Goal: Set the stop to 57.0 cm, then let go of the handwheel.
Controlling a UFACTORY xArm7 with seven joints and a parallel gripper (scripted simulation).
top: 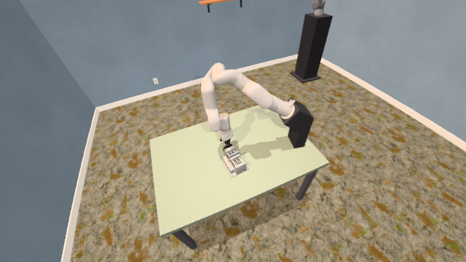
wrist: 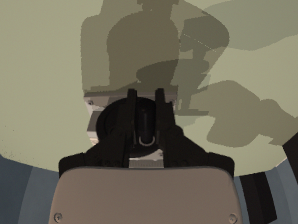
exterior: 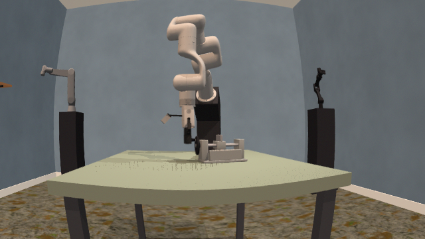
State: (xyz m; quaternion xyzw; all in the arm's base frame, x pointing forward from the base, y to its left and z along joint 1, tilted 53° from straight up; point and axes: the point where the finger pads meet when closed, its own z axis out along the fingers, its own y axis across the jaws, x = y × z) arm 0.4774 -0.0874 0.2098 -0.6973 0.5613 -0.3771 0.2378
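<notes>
My hand is 1 cm short of the grey stop block, 15 cm to the right of it and 1 cm above it. From my hand the other things lie so: black handwheel (2 cm to the left, 1 cm below).
</notes>
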